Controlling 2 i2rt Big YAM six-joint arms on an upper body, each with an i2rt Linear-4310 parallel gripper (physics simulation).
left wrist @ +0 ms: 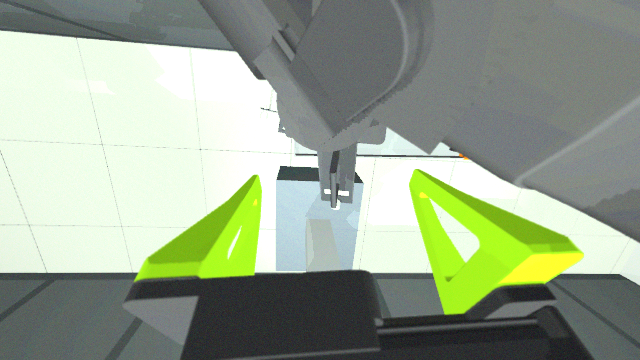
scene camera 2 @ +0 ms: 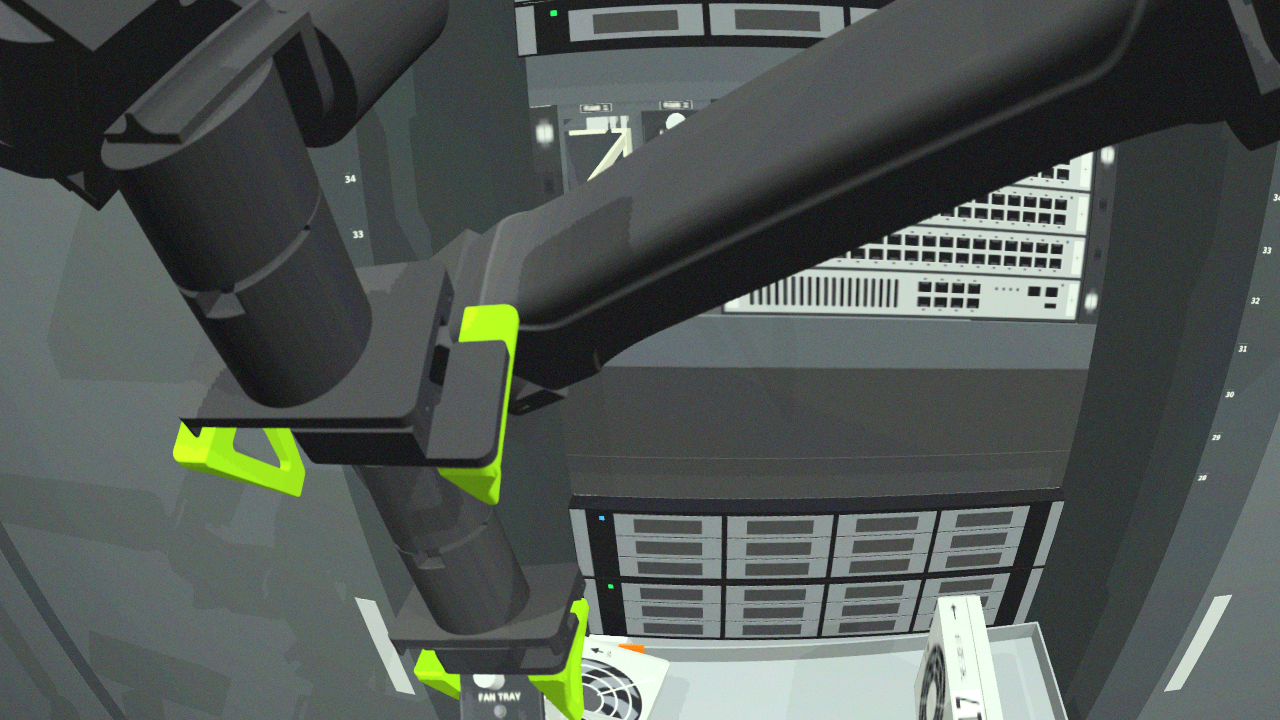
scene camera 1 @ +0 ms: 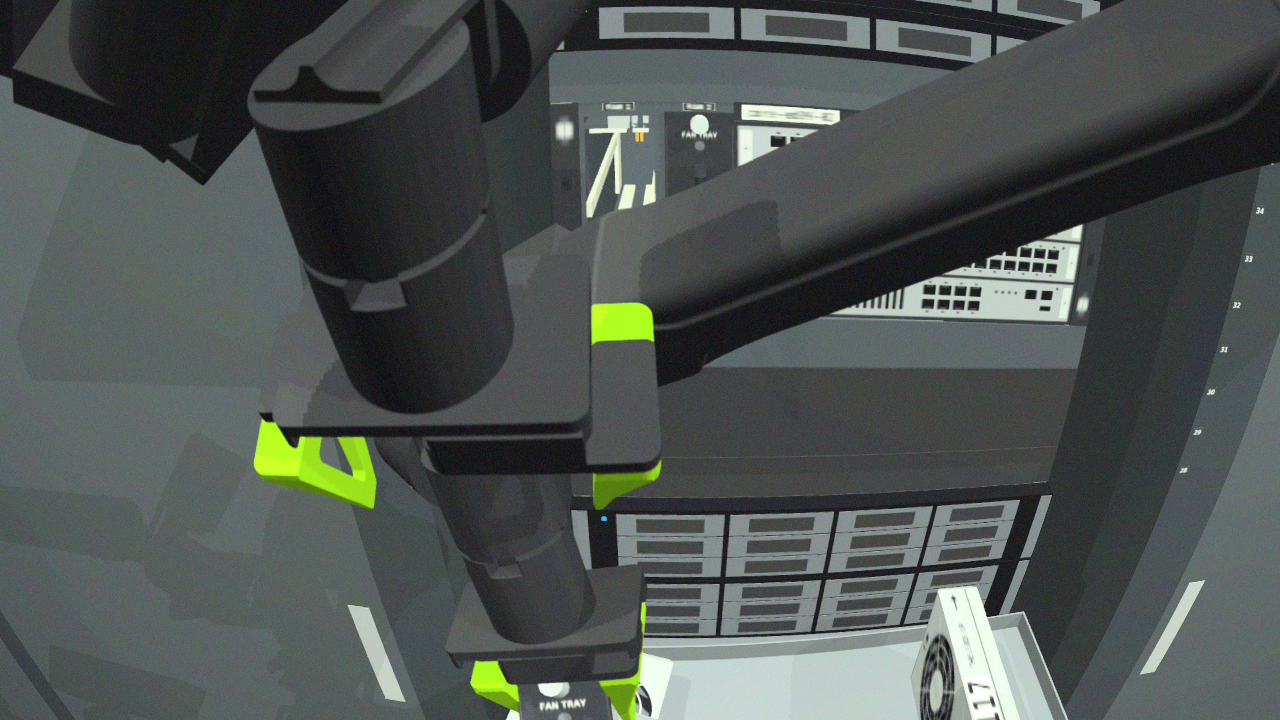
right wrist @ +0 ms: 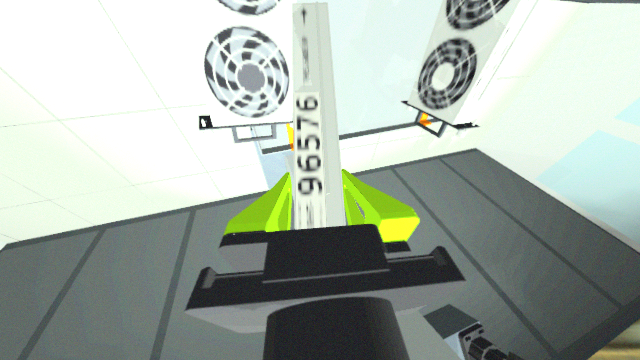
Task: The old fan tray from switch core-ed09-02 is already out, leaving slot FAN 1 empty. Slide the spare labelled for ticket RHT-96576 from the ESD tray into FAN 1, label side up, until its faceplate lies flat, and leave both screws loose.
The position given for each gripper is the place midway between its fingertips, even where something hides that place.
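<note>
Scene camera 1 has the left gripper (scene camera 1: 479,496), which is open and holds nothing, and a switch line cards (scene camera 1: 1035,283). In scene camera 2 you get the left gripper (scene camera 2: 390,488) again, plus a fan bay (scene camera 2: 584,156) and the switch line cards (scene camera 2: 1017,254). The left wrist view shows the left gripper (left wrist: 337,179), and the right wrist view shows the right gripper (right wrist: 315,176).
</note>
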